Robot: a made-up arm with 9 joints. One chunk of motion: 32 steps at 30 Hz.
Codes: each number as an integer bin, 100 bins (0 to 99) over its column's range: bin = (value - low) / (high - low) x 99, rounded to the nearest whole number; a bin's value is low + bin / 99 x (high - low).
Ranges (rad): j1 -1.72..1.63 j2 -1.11..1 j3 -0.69..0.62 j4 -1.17..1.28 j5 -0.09..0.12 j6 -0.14..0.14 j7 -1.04..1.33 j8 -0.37..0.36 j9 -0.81..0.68
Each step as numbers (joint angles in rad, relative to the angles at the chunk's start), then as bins.
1 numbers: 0.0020 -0.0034 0.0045 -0.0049 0.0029 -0.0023 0.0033 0.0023 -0.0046
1 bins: 51 52 52 47 44 49 44 50 54
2 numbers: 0.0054 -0.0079 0.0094 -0.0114 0.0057 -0.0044 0.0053 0.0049 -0.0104
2 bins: 51 52 53 47 45 48 44 51 53
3 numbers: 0.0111 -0.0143 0.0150 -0.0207 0.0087 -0.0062 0.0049 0.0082 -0.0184
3 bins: 51 51 53 46 47 47 44 51 53
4 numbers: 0.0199 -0.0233 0.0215 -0.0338 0.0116 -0.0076 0.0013 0.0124 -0.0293
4 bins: 51 51 54 46 48 47 43 52 52
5 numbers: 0.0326 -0.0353 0.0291 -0.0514 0.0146 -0.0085 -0.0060 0.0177 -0.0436
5 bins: 52 50 54 45 49 46 43 53 51
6 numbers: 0.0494 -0.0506 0.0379 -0.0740 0.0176 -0.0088 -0.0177 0.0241 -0.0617
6 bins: 52 50 55 44 51 46 43 53 50
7 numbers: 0.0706 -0.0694 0.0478 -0.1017 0.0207 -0.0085 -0.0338 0.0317 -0.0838
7 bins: 53 49 56 43 52 46 42 54 48
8 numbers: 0.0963 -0.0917 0.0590 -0.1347 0.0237 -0.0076 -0.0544 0.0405 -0.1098
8 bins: 54 48 57 42 54 47 41 56 47
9 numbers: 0.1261 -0.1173 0.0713 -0.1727 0.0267 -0.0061 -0.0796 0.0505 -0.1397
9 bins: 55 47 58 40 55 47 40 57 45
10 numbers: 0.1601 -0.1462 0.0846 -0.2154 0.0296 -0.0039 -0.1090 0.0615 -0.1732
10 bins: 56 45 59 39 56 48 39 59 42
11 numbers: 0.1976 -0.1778 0.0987 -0.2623 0.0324 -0.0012 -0.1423 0.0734 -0.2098
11 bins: 57 44 60 37 58 49 37 60 40
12 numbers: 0.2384 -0.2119 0.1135 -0.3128 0.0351 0.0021 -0.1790 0.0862 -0.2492
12 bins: 58 42 61 35 59 50 36 62 37
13 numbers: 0.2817 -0.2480 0.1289 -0.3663 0.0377 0.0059 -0.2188 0.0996 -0.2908
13 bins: 59 40 62 32 60 52 34 64 34
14 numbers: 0.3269 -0.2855 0.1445 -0.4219 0.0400 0.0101 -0.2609 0.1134 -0.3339
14 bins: 60 39 63 30 61 53 33 66 32
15 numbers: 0.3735 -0.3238 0.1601 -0.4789 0.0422 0.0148 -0.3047 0.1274 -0.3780
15 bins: 62 37 64 28 62 55 31 67 29
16 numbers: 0.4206 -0.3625 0.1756 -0.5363 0.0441 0.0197 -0.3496 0.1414 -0.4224
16 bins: 63 35 65 26 63 56 29 69 26
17 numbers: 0.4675 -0.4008 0.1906 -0.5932 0.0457 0.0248 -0.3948 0.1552 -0.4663
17 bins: 65 33 67 23 64 58 27 71 23
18 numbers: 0.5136 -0.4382 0.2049 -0.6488 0.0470 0.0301 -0.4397 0.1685 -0.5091
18 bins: 66 32 68 21 65 60 25 73 20
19 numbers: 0.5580 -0.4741 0.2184 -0.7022 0.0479 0.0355 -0.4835 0.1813 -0.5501
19 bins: 67 30 69 19 65 62 23 75 17
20 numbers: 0.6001 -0.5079 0.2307 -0.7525 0.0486 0.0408 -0.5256 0.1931 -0.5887
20 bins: 69 28 70 17 65 64 21 76 15
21 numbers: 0.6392 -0.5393 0.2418 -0.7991 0.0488 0.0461 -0.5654 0.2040 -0.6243
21 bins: 70 27 70 15 65 66 20 78 12
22 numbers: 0.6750 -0.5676 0.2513 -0.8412 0.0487 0.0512 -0.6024 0.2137 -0.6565
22 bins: 71 25 71 13 65 68 18 79 10
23 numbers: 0.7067 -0.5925 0.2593 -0.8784 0.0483 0.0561 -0.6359 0.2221 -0.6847
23 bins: 72 24 72 12 65 69 17 80 8
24 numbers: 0.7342 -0.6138 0.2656 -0.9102 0.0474 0.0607 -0.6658 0.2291 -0.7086
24 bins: 73 23 72 10 65 71 16 81 7
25 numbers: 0.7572 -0.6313 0.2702 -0.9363 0.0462 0.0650 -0.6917 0.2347 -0.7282
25 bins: 73 22 73 9 64 72 15 82 5
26 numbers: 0.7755 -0.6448 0.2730 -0.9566 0.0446 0.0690 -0.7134 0.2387 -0.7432
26 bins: 74 22 73 9 63 74 14 83 4
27 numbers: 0.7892 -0.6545 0.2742 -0.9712 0.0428 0.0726 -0.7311 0.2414 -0.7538
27 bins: 74 21 73 8 63 75 13 83 4
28 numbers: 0.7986 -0.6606 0.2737 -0.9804 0.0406 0.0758 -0.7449 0.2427 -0.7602
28 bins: 74 21 73 8 62 76 12 83 3
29 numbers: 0.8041 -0.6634 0.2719 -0.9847 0.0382 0.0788 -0.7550 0.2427 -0.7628
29 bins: 75 21 73 7 60 77 12 83 3
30 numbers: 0.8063 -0.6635 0.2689 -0.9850 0.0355 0.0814 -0.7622 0.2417 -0.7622
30 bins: 75 21 72 7 59 78 12 83 3
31 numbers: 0.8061 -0.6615 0.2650 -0.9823 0.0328 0.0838 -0.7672 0.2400 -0.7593
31 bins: 75 21 72 8 58 79 11 83 3
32 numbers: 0.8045 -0.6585 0.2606 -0.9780 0.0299 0.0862 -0.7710 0.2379 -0.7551
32 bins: 75 21 72 8 57 80 11 82 4
